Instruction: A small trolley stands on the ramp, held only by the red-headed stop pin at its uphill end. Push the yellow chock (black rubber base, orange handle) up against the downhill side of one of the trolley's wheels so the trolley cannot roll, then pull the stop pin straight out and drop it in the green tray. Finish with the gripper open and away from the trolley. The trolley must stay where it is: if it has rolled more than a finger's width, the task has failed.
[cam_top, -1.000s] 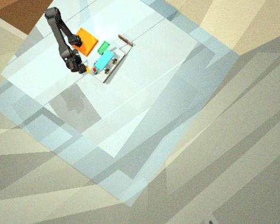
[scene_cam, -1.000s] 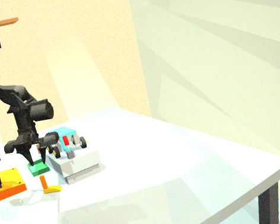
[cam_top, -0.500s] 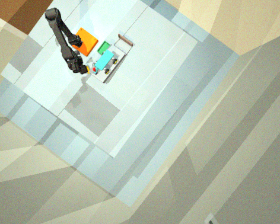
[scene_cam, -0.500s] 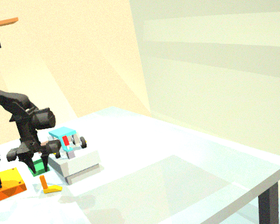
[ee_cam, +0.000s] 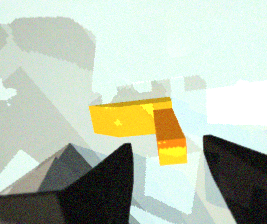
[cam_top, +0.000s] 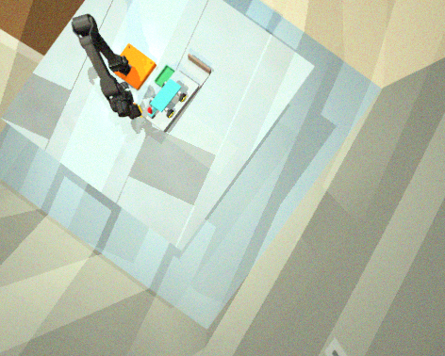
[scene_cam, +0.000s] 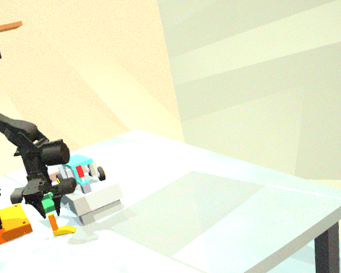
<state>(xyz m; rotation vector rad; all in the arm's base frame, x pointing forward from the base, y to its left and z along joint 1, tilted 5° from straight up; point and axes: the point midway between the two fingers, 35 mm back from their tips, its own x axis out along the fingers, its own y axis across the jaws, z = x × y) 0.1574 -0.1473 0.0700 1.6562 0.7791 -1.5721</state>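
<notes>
Right now my gripper tip is 40 mm above the yellow chock, 20 mm short of it and 10 mm to the left of it. Also, from my gripper tip: grey ramp 160 mm ahead, 120 mm to the left, 10 mm below; red-headed stop pin 120 mm ahead, 70 mm above; cyan trolley 160 mm ahead, 110 mm to the left, 50 mm above.
</notes>
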